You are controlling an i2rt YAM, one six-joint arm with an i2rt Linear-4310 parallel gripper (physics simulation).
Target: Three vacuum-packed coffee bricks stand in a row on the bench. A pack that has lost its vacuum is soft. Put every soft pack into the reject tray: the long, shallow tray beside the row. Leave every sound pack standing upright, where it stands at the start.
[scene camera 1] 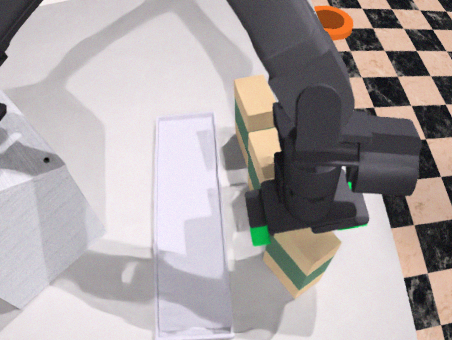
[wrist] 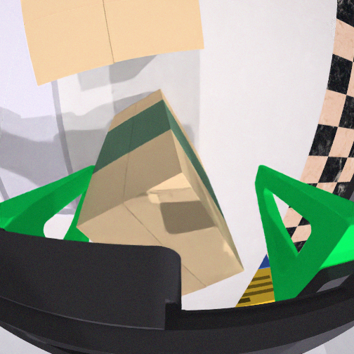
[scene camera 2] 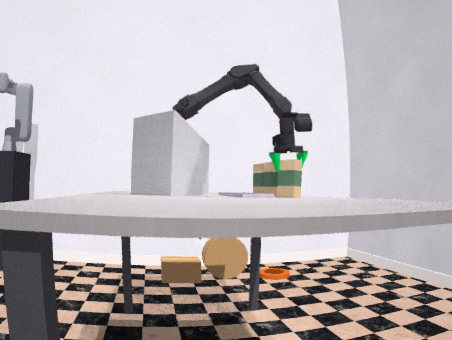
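Pixels of known places: gripper, fingertip midpoint: [scene camera 1: 303,232] [scene camera 2: 289,172]; arm's base, origin of the base link: [scene camera 2: 171,131].
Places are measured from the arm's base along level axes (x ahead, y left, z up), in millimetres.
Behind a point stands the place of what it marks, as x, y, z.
Note:
Three tan coffee packs with green bands stand upright in a row: the far pack [scene camera 1: 255,94] @[388, 181, -107], the middle pack [scene camera 1: 262,142] @[400, 89, -106] [wrist: 115,30] and the near pack [scene camera 1: 302,248] @[452, -69, -105] [scene camera 2: 289,178] @[448, -75, -176] [wrist: 150,200], which is turned at an angle. My gripper [scene camera 1: 307,234] @[460, -26, -151] [scene camera 2: 290,167] @[460, -26, -151] [wrist: 176,174] is open, pointing down, its green fingers around the upper part of the near pack. The left finger in the wrist view is close to a pack corner; contact is unclear. The right finger stands apart. The long, shallow reject tray [scene camera 1: 186,117] @[258, 245, -240] [wrist: 25,90] is empty, left of the row.
A large grey block [scene camera 1: 45,215] @[113, -47, -102] [scene camera 2: 152,155] @[-56, -91, -104] stands left of the tray, with the arm reaching over from it. The bench's right edge runs beyond the row. On the floor are an orange ring [scene camera 1: 345,32] [scene camera 2: 262,274], a brown box [scene camera 2: 181,270] and a round tan object [scene camera 2: 225,252].

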